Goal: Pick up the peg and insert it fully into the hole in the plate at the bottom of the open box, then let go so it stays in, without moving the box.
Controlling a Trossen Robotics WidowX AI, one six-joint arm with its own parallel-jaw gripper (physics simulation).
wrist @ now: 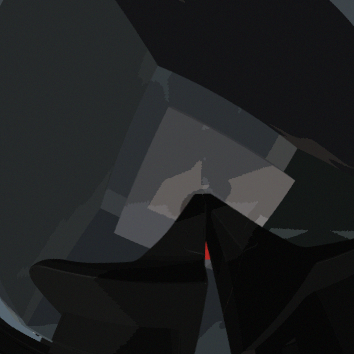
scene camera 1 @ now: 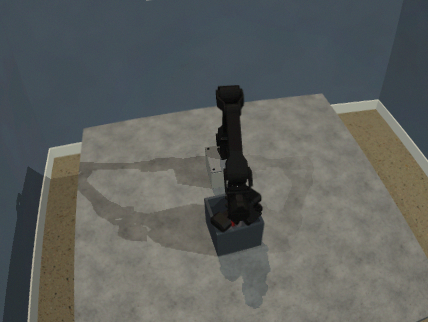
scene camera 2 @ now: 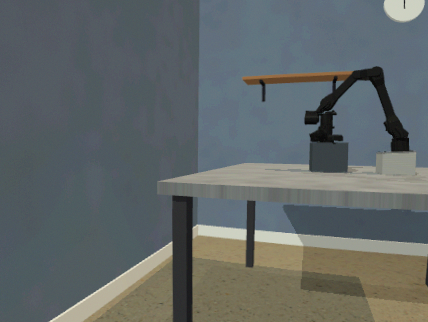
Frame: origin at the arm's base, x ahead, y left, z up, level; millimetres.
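Where they show: gripper, between the fingertips: [wrist: 201, 201] [scene camera 1: 236, 223]; arm's base, origin of its link: [scene camera 1: 227, 152] [scene camera 2: 400, 151].
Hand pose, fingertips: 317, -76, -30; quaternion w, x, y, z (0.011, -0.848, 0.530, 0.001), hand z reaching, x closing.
Each offset is from my fingertips to the top centre of the thing, as dx, dy, dz. "*": to the spot under its first point.
The open grey box @[-11, -8, +67] [scene camera 1: 240, 241] [scene camera 2: 328, 157] [wrist: 65, 110] stands on the table. Its bottom plate @[-11, -8, -10] [wrist: 160, 150] shows as a paler tilted square in the wrist view. A dark rounded edge, seemingly the hole @[* -8, +4, -11] [wrist: 187, 201], shows partly beside the fingertips, which hide the rest. The gripper [scene camera 1: 233, 220] [wrist: 204, 198] points down into the box and is shut on the peg. A small red piece of the peg @[-13, -8, +18] [scene camera 1: 233, 224] [wrist: 207, 251] shows between the fingers; its lower end is hidden, so how deep it stands cannot be told.
The box walls surround the fingers closely. The white block [scene camera 1: 217, 181] [scene camera 2: 395, 163] under the arm's base stands behind the box on the grey table [scene camera 1: 150, 280] [scene camera 2: 225, 190]. A wooden shelf [scene camera 2: 295, 78] hangs on the wall.
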